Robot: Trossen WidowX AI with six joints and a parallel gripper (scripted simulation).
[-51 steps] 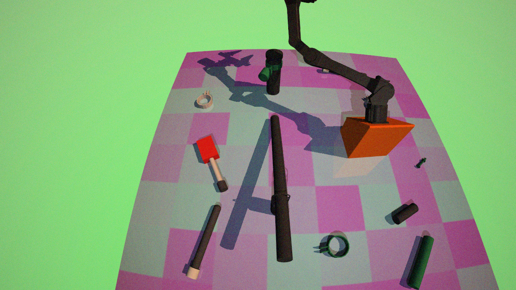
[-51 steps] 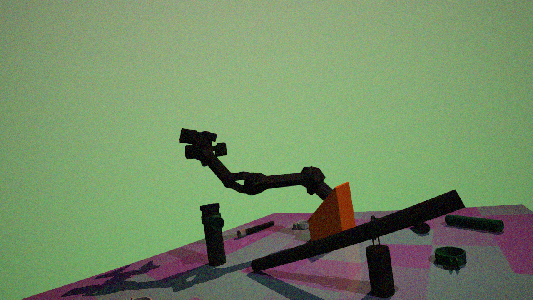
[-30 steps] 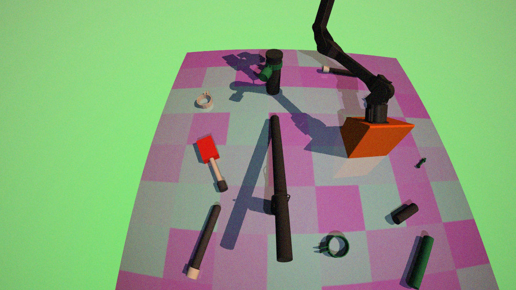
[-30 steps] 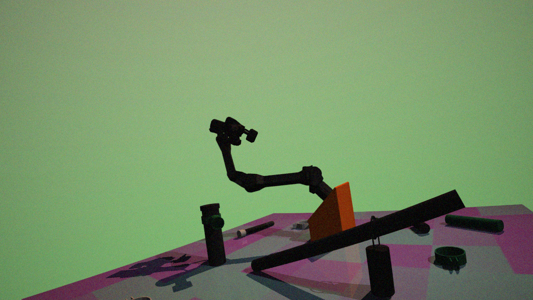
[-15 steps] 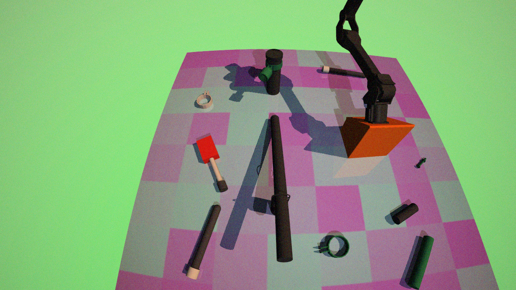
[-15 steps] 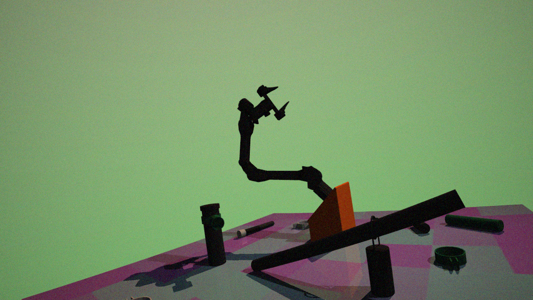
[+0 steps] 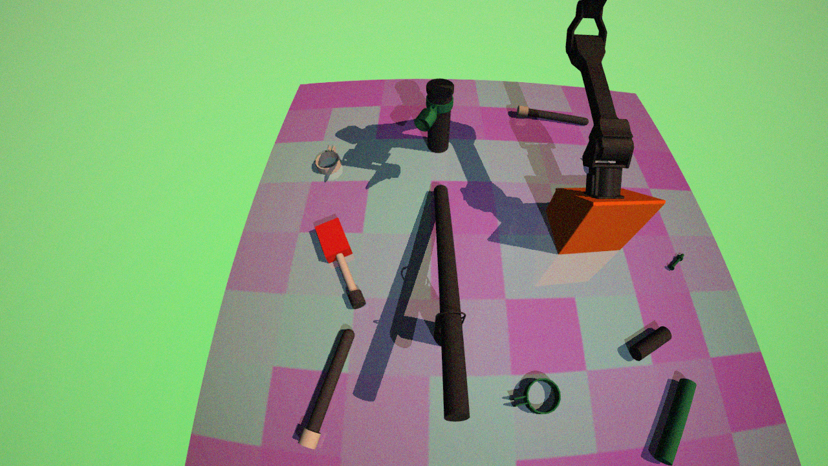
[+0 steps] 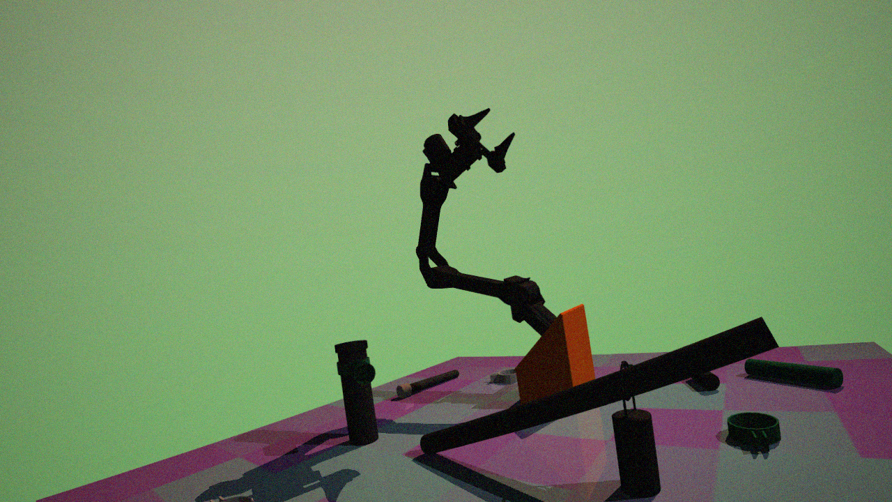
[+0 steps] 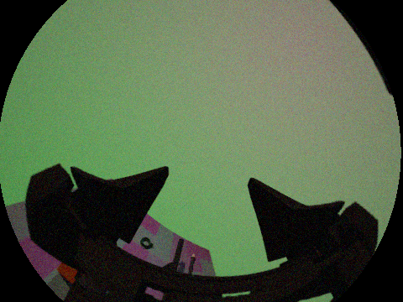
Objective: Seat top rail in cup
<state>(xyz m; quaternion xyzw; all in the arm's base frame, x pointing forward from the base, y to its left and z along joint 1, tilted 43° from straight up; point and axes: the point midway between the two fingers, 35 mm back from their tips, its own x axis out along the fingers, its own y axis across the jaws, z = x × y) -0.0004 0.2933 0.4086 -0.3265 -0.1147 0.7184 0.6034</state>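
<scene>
My gripper tip is 35 cm short of the dark green rail-end cup, 21 cm to the left of it and 52 cm above it. Also, from my gripper tip: short dark cylinder 13 cm behind, 31 cm to the left, 66 cm below; green tube 15 cm behind, 48 cm to the left, 66 cm below.
</scene>
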